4 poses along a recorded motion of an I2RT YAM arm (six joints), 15 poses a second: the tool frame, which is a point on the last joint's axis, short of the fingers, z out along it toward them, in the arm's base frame.
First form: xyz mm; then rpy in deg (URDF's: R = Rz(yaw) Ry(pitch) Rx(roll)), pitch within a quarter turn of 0, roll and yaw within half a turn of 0.
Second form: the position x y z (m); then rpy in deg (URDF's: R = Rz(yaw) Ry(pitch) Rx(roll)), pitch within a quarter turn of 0, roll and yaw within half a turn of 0. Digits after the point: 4 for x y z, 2 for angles.
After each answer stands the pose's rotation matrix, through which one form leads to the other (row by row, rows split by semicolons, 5 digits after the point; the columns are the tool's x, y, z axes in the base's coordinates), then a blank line. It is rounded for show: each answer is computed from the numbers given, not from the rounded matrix.
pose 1, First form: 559.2, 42.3, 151.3, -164.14, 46.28, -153.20
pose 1, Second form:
0.5592, 0.0423, 0.1513, -164.14, 46.28, -153.20
-0.61690 -0.25742 0.74376; -0.31162 0.94766 0.06952; -0.72273 -0.18888 -0.66482

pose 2, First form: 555.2, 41.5, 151.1, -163.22, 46.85, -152.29
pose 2, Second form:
0.5552, 0.0415, 0.1511, -163.22, 46.85, -152.29
-0.60547 -0.25873 0.75264; -0.31802 0.94556 0.06921; -0.72957 -0.19744 -0.65479

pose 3, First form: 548.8, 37.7, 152.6, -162.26, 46.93, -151.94
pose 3, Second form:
0.5488, 0.0377, 0.1526, -162.26, 46.93, -151.94
-0.60262 -0.25160 0.75733; -0.32123 0.94520 0.05841; -0.73052 -0.20808 -0.65042

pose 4, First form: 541.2, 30.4, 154.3, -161.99, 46.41, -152.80
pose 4, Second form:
0.5412, 0.0304, 0.1543, -161.99, 46.41, -152.80
-0.61325 -0.23553 0.75396; -0.31517 0.94820 0.03986; -0.72429 -0.21318 -0.65571

